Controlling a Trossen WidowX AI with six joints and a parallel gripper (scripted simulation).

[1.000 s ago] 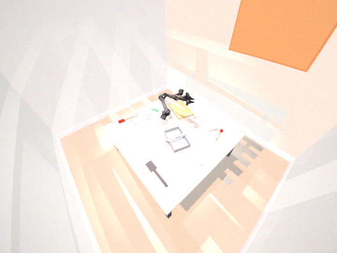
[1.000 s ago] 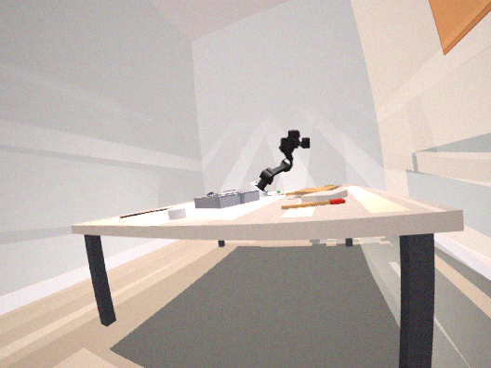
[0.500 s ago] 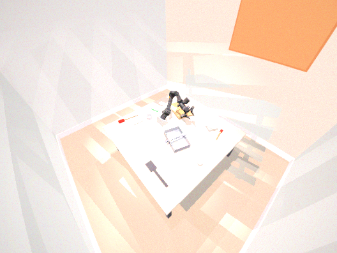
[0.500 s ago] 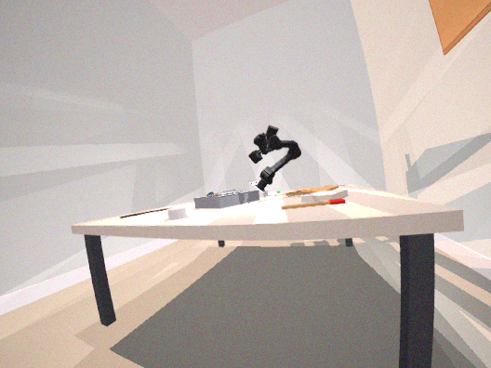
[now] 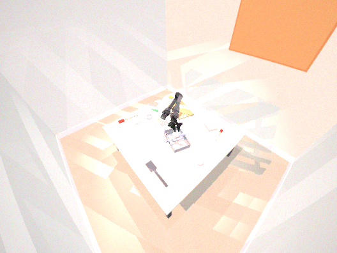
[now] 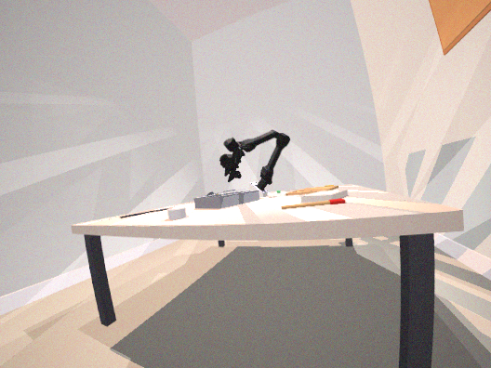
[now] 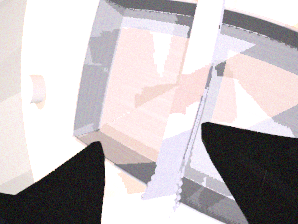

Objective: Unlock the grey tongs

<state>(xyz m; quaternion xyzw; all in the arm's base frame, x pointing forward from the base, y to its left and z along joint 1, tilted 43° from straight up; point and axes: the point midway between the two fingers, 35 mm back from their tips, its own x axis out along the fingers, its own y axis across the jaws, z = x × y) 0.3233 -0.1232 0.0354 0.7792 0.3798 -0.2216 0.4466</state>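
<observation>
My gripper tip is 110 mm above the grey roasting tin. The rest, counted from my gripper tip: white block 370 mm ahead, 120 mm below, 30 mm to the right; then red-tipped stick 460 mm to the left, 280 mm ahead, 130 mm below; then dark spatula 430 mm to the right, 150 mm ahead, 130 mm below.
</observation>
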